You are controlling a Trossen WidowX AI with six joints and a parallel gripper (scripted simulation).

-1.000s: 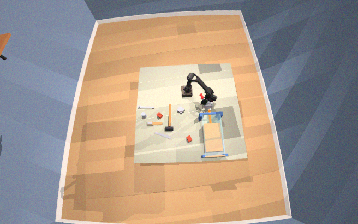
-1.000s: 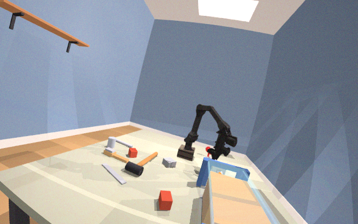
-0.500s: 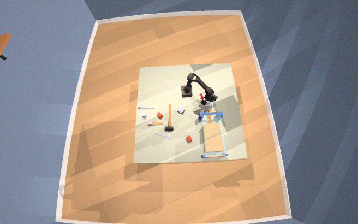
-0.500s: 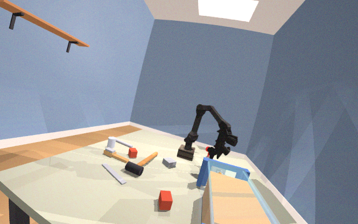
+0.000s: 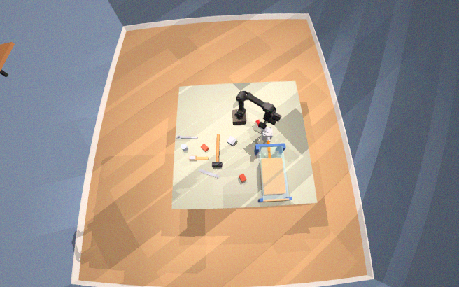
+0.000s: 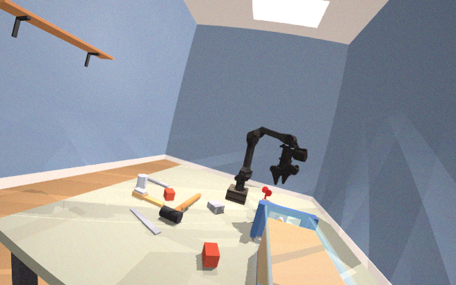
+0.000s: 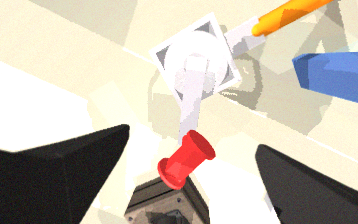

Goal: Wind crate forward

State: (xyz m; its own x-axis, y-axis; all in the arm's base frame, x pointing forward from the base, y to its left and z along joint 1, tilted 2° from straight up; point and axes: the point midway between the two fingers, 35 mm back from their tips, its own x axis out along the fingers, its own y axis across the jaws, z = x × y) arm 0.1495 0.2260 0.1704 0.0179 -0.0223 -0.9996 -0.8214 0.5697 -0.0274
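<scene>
My gripper tip is now 8 cm above the red knob, 5 cm to the left of it and 3 cm past it. Also, from my gripper tip: blue steel frame: 18 cm ahead, 11 cm below, 4 cm to the left; white hand winch: 18 cm below, 2 cm to the left, 1 cm ahead; crank arm: 11 cm below, 2 cm to the right, 1 cm behind.
</scene>
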